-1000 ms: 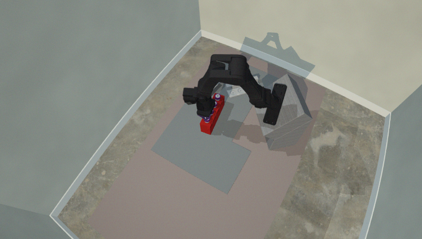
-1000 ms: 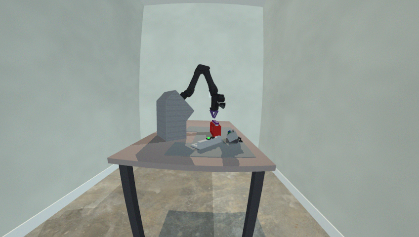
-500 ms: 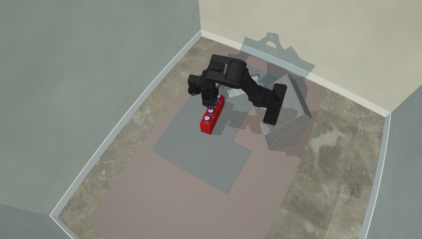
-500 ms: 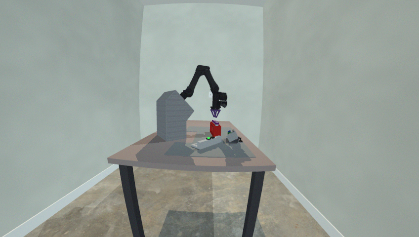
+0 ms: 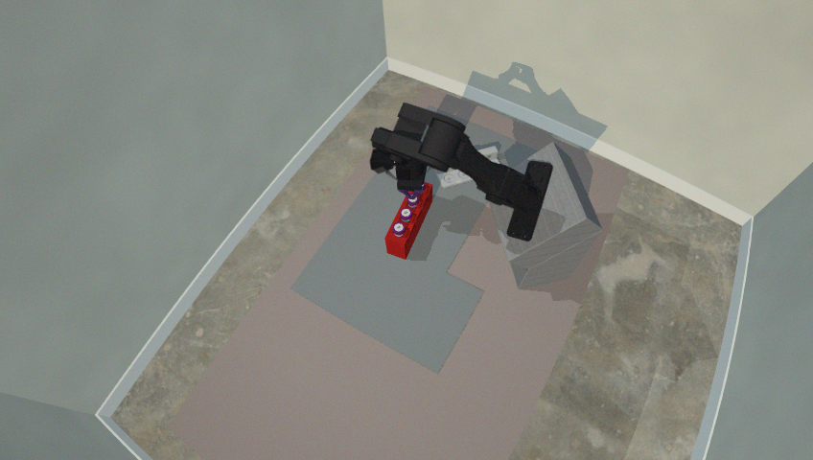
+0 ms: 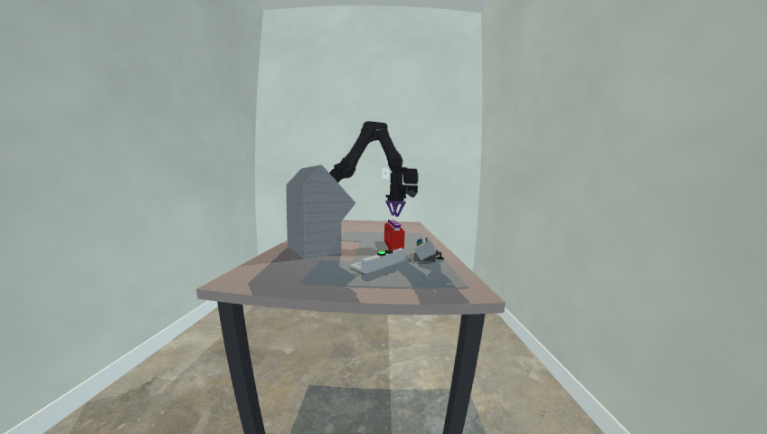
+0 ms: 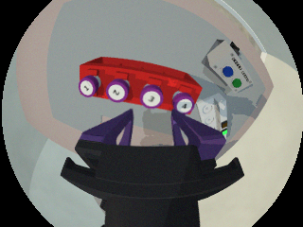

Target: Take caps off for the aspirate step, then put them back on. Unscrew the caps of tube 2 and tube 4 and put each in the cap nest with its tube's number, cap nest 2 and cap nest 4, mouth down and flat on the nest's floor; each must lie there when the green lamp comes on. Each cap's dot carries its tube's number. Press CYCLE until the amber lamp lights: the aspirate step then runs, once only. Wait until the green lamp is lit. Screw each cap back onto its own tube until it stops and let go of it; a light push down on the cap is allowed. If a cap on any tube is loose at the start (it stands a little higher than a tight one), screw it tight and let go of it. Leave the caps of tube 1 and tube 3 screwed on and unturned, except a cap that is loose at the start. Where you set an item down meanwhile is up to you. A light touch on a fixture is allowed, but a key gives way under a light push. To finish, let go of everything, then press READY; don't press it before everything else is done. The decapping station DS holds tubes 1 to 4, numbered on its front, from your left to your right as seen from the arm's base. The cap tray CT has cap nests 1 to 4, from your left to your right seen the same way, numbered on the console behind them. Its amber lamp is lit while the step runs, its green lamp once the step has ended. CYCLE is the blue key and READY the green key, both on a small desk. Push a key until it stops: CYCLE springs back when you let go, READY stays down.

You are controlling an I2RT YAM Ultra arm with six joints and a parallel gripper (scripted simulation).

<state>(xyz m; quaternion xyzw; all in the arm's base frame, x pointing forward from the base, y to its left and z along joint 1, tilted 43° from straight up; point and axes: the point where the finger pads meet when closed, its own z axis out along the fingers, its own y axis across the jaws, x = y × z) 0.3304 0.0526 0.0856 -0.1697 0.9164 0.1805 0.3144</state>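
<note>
Right now my hand is 16 cm to the left of the green ready key, 12 cm short of it and 10 cm above it. Also, from my hand: blue cycle key: 12 cm to the right, 12 cm ahead, 10 cm below; key desk: 14 cm to the right, 14 cm ahead, 11 cm below.
</note>
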